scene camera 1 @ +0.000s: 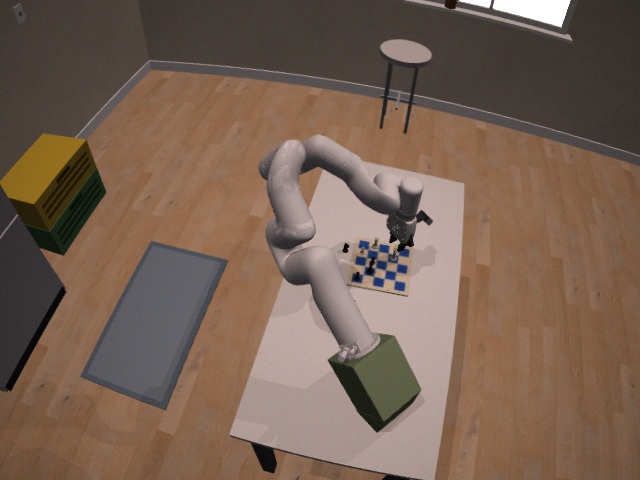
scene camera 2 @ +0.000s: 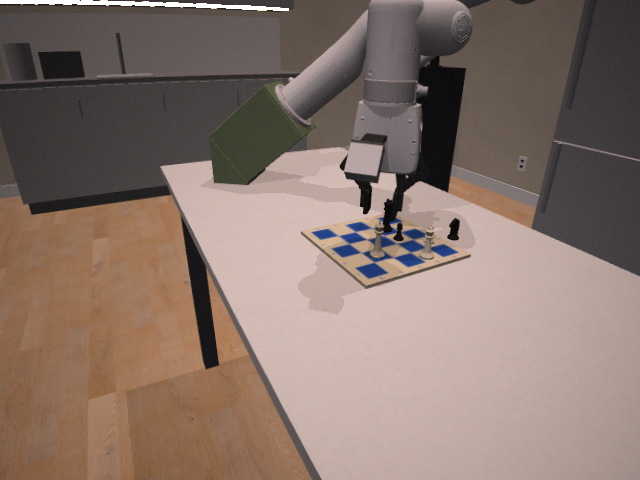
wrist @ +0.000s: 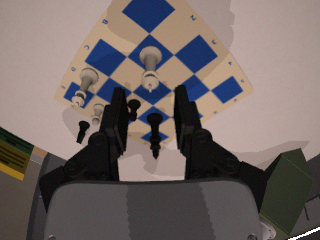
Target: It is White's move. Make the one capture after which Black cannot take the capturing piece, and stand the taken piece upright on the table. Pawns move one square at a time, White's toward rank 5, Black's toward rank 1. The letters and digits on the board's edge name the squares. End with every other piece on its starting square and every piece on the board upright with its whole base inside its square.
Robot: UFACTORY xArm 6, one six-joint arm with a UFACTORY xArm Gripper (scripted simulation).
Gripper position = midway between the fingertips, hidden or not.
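There's a blue-and-tan chessboard here, and I can see the chessboard (scene camera 1: 391, 277), (scene camera 2: 348, 244) and (wrist: 192, 55). My gripper's visible too: that's my gripper (scene camera 1: 396, 245), (scene camera 2: 380, 213) and (wrist: 150, 99). And there's a white piece (wrist: 150, 55).
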